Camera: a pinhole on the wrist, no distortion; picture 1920 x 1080 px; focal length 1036.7 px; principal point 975.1 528.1 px. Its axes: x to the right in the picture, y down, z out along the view. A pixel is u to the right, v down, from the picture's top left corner.
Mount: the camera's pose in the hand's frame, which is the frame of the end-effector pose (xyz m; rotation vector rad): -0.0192 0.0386 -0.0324 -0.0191 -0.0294 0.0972
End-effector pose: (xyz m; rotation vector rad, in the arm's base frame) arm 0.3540 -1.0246 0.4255 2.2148 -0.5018 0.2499
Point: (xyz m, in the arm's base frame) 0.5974 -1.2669 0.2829
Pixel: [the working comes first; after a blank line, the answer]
In the camera's frame: 0.2524 -0.1346 0.3027

1840 67
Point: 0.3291 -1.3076 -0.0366
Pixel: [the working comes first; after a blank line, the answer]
In the camera's frame: -0.0868 -0.1873 0.5432

809 171
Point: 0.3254 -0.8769 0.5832
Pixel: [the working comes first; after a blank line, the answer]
In the camera's frame: 0.0021 0.0012 -0.1822

behind the camera
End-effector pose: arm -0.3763 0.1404 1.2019 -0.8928 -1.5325 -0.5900
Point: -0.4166 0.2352 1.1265
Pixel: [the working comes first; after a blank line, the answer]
In the camera's frame: -0.0317 -0.0069 0.1444

748 478
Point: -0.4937 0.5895 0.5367
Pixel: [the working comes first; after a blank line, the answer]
In the camera's frame: -0.5010 0.2457 0.5863

89 962
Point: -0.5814 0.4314 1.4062
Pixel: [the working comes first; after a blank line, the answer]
In the camera's frame: 0.2811 -0.0955 0.3400

1832 237
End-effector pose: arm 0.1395 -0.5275 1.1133 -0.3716 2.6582 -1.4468
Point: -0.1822 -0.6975 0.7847
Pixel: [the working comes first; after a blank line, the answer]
In the camera's frame: 0.3880 0.1600 0.2798

outside the picture
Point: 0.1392 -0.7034 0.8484
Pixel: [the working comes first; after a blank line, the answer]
In the camera's frame: 0.0730 0.0791 0.3201

1211 784
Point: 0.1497 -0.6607 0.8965
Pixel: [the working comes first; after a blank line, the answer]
In the camera's frame: 0.0501 0.0625 0.2613

1174 776
